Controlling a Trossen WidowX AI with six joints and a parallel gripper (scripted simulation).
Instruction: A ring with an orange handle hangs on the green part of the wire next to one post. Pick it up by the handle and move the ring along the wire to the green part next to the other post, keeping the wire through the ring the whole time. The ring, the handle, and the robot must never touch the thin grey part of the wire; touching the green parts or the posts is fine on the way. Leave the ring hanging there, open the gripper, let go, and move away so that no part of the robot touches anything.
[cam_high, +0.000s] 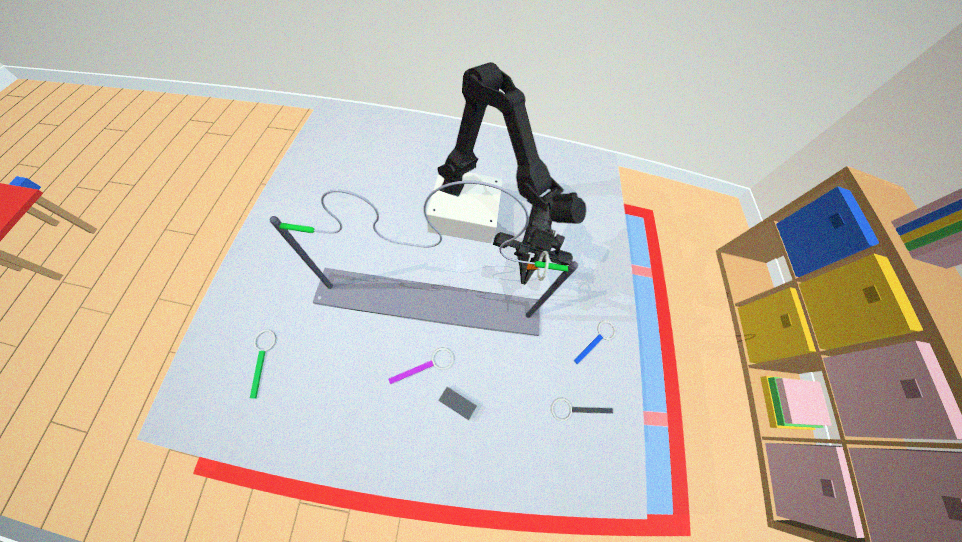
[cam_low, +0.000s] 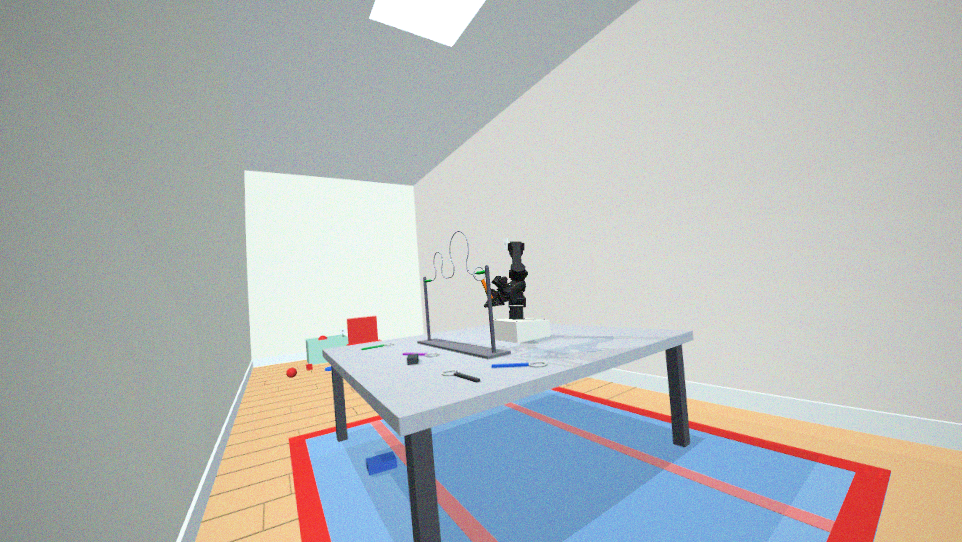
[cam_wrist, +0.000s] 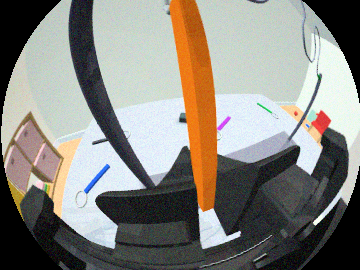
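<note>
The orange-handled ring lies 90 mm above my gripper tip. From my gripper tip the other things lie so: blue-handled ring: 290 mm to the left, 180 mm below; dark block: 290 mm ahead, 50 mm to the right, 170 mm below; purple-handled ring: 230 mm ahead, 160 mm to the right, 180 mm below.
</note>
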